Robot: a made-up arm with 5 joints.
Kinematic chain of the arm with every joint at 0, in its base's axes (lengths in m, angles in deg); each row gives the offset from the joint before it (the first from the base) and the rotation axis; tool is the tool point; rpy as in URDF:
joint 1: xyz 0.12 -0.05 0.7 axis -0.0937 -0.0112 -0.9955
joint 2: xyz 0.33 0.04 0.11 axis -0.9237 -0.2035 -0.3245
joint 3: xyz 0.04 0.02 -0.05 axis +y
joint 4: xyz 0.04 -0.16 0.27 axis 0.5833 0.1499 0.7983
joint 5: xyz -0.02 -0.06 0 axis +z
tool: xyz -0.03 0.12 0.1 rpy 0 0 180
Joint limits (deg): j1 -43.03..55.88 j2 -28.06..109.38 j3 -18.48..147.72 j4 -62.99..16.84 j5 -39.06..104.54
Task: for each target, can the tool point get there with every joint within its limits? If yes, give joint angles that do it. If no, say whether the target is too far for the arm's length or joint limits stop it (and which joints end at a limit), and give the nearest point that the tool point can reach.
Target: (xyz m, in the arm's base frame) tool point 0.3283 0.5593 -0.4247
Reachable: no: too far | nearest point 0.3792 0.3863 0.4063 | short by 0.850 m
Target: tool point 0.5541 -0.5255 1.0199
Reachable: yes | joints 47.34 66.04 68.98 -33.69 -13.39
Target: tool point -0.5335 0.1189 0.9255
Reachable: no: joint limits stop it (at a limit: joint 1, joint 3, joint 5) | nearest point -0.0458 0.2687 0.9287 | short by 0.510 m
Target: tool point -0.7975 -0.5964 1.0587
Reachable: no: too far | nearest point -0.0116 -0.4573 0.9677 | short by 0.803 m
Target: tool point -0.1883 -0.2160 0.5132
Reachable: no: joint limits stop it (at a limit: joint 1, joint 3, joint 4, joint 5) | nearest point 0.1123 -0.6024 0.6533 | short by 0.509 m
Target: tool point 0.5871 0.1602 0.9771
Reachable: yes | joints 4.03 70.22 20.16 -47.79 25.54
